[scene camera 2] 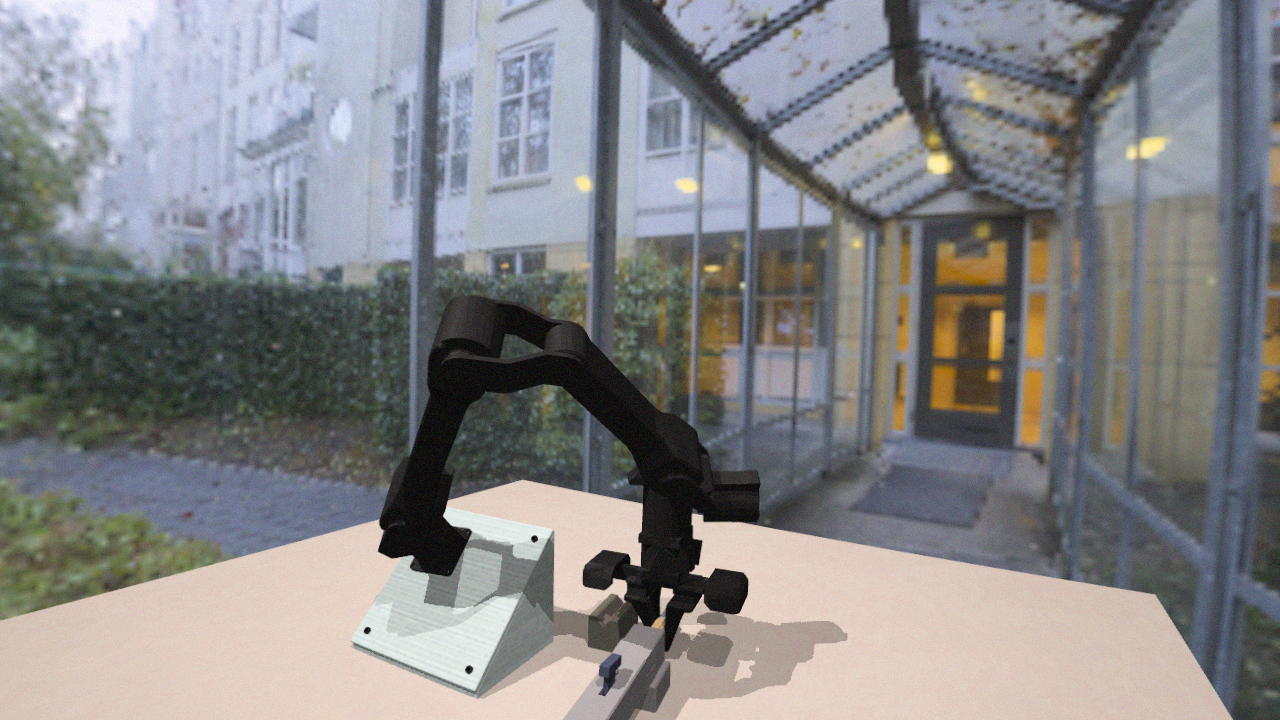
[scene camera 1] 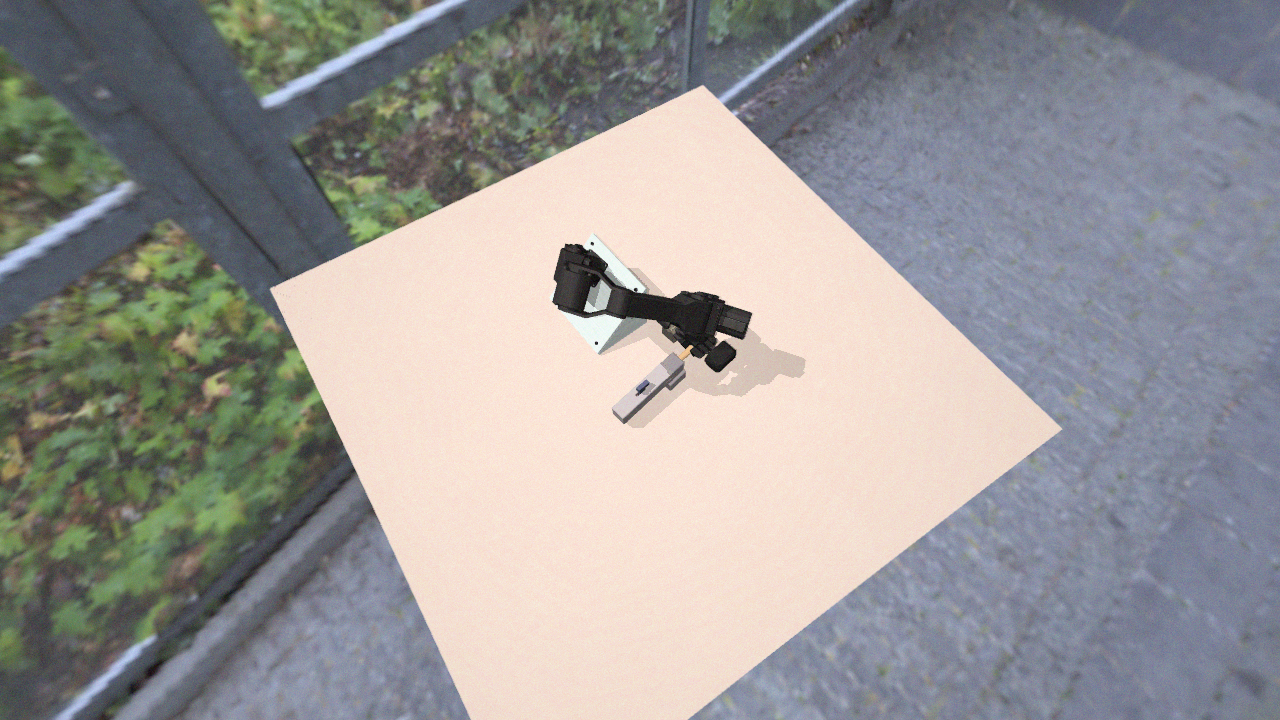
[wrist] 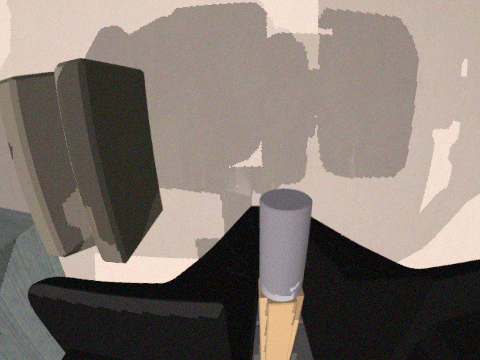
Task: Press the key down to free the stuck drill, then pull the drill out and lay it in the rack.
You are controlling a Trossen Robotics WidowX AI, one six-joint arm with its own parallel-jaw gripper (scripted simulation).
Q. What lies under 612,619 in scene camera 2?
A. A rack.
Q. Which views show my gripper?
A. Scene camera 2, scene camera 1 and the wrist view: all of them.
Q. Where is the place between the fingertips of my gripper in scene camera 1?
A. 692,353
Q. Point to a rack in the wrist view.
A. At 83,148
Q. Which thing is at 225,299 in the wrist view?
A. My gripper.
